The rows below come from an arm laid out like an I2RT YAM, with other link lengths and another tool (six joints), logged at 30 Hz.
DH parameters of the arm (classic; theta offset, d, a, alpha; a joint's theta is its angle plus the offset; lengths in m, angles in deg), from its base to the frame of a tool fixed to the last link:
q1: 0 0.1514 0.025 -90
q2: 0 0 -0.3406 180
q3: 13.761 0 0.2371 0
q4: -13.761 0.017 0.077 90
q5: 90 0.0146 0 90
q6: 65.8 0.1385 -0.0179 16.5
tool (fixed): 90 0.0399 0 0
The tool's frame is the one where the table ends.
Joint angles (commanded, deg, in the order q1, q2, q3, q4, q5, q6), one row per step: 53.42, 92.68, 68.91, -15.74, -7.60, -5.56; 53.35, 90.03, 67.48, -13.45, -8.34, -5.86; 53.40, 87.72, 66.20, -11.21, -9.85, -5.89; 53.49, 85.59, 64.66, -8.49, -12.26, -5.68; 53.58, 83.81, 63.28, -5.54, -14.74, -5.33; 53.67, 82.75, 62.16, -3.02, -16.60, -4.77; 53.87, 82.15, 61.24, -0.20, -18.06, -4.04
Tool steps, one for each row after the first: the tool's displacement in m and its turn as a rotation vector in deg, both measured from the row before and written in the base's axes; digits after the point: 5 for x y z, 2 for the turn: -0.00504, -0.00376, 0.01801, 2.98, -1.94, 0.70; -0.00756, -0.00176, 0.01642, 3.12, -1.29, 1.31; -0.01018, -0.00039, 0.01498, 3.47, -0.81, 2.05; -0.00970, 0.00039, 0.01452, 3.49, -0.77, 2.13; -0.00691, 0.00080, 0.00938, 2.61, -0.35, 1.55; -0.00520, 0.00240, 0.00871, 2.55, -0.38, 1.29
